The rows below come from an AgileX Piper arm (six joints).
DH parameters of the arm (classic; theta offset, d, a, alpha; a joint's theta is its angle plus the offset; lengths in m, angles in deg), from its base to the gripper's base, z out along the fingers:
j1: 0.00 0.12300 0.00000 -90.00
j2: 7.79 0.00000 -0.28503 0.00
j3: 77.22 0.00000 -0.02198 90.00
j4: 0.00 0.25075 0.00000 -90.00
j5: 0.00 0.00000 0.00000 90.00
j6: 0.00 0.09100 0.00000 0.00
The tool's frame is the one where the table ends.
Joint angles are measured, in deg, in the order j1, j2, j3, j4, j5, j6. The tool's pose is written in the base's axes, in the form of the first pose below.
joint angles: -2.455 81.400 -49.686 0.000 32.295 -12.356
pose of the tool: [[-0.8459 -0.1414 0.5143], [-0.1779 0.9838 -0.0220], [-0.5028 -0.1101 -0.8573]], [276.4 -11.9 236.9]
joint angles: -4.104 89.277 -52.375 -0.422 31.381 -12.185
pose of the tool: [[-0.8857 -0.1220 0.4480], [-0.1542 0.9874 -0.0360], [-0.4380 -0.1010 -0.8933]], [299.6 -21.8 210.7]
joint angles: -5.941 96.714 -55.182 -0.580 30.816 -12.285
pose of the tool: [[-0.9186 -0.1002 0.3824], [-0.1269 0.9909 -0.0450], [-0.3744 -0.0899 -0.9229]], [319.2 -33.7 183.3]
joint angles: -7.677 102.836 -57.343 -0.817 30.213 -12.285
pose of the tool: [[-0.9420 -0.0778 0.3264], [-0.0998 0.9937 -0.0512], [-0.3203 -0.0808 -0.9439]], [332.3 -45.5 157.7]
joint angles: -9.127 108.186 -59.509 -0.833 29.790 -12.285
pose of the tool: [[-0.9584 -0.0565 0.2797], [-0.0740 0.9959 -0.0522], [-0.2756 -0.0708 -0.9587]], [342.7 -55.7 134.7]
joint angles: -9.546 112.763 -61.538 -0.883 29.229 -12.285
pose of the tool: [[-0.9678 -0.0523 0.2463], [-0.0663 0.9966 -0.0491], [-0.2429 -0.0638 -0.9680]], [352.0 -59.9 114.5]
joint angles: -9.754 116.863 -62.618 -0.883 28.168 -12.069
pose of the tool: [[-0.9758 -0.0472 0.2134], [-0.0579 0.9974 -0.0441], [-0.2108 -0.0554 -0.9760]], [356.9 -62.0 93.0]
